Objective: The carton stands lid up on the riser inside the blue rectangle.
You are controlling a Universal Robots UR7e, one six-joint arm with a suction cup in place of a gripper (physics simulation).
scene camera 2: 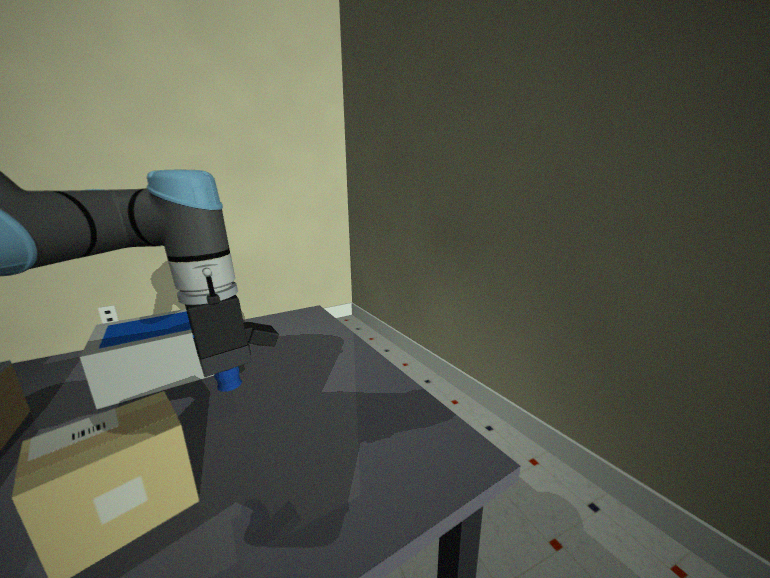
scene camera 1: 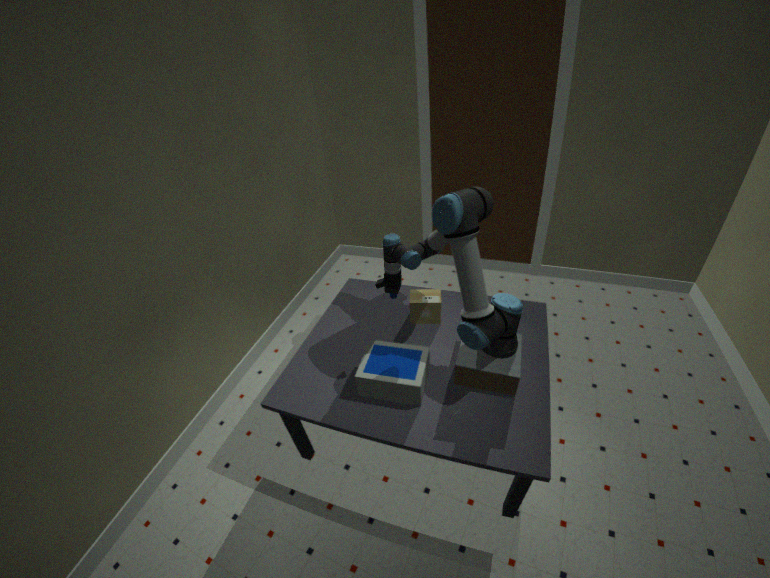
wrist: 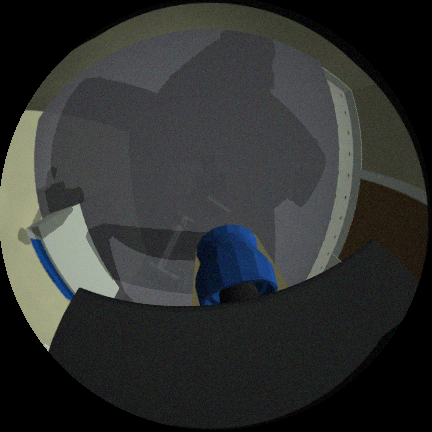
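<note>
The tan carton stands on the table, its taped top with the barcode label facing up. The wrist view shows slivers of it beside the cup. The blue rectangle lies on top of the white riser; no carton stands on it. My gripper, a blue suction cup, points down above the table, apart from the carton and to its left in scene camera 1. The cup is bare and holds nothing.
The table carries the arm's pedestal, right of the riser in scene camera 1. A brown box side shows at the left edge of scene camera 2. Walls stand beyond the table, and shadows cross it.
</note>
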